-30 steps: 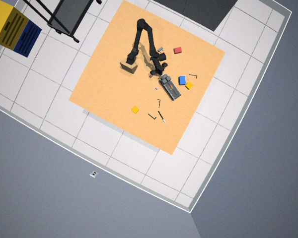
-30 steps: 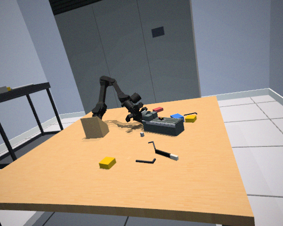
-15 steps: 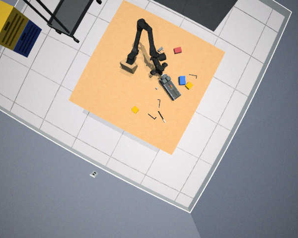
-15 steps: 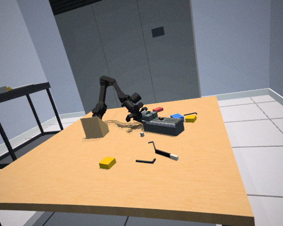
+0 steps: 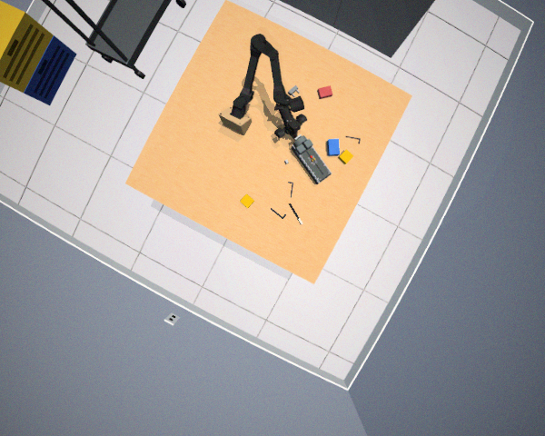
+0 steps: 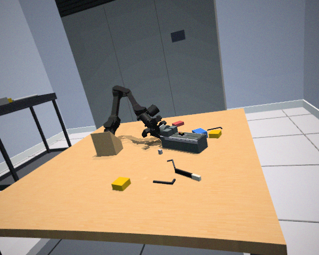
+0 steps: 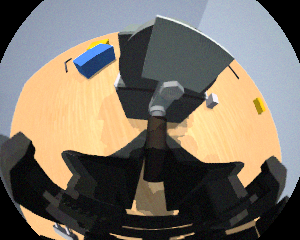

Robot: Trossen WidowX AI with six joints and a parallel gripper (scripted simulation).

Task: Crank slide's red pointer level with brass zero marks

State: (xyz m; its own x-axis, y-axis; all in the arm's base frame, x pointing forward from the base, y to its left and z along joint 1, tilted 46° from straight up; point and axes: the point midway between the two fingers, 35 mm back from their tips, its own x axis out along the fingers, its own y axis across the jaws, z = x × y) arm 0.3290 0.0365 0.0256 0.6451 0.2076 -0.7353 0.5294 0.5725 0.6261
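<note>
My gripper tip is 3 cm below the dark crank handle, 2 cm past it and 1 cm to the right of it. From my gripper tip the other things lie so: small grey cube (14 cm to the right, 2 cm below, 1 cm ahead); blue block (22 cm ahead, 5 cm to the left, 2 cm below); red pointer (12 cm ahead, 8 cm to the right, 5 cm above).
</note>
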